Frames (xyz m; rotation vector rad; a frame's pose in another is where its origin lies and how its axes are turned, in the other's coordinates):
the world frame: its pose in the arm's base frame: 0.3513 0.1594 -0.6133 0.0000 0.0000 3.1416
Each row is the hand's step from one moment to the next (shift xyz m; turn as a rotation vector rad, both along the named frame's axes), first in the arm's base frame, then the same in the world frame.
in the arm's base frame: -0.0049 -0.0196 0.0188 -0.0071 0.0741 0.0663
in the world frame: 0.0049 0.0196 0.0188 0.0071 -0.0741 0.0663
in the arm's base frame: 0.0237 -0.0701 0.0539 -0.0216 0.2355 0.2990
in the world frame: -0.0237 0.0701 0.0539 0.0216 -0.2355 0.2990
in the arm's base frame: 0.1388 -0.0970 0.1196 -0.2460 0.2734 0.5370
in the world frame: -0.1388 0.0970 0.1196 0.2460 -0.2734 0.5370
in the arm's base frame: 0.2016 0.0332 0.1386 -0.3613 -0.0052 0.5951
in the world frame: -0.2016 -0.0332 0.1386 0.3613 0.0052 0.5951
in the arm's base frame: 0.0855 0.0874 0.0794 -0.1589 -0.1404 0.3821
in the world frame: -0.0855 -0.0874 0.0794 0.1589 0.1404 0.3821
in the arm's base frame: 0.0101 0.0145 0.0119 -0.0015 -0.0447 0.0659
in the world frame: -0.0101 -0.0145 0.0119 0.0015 0.0447 0.0659
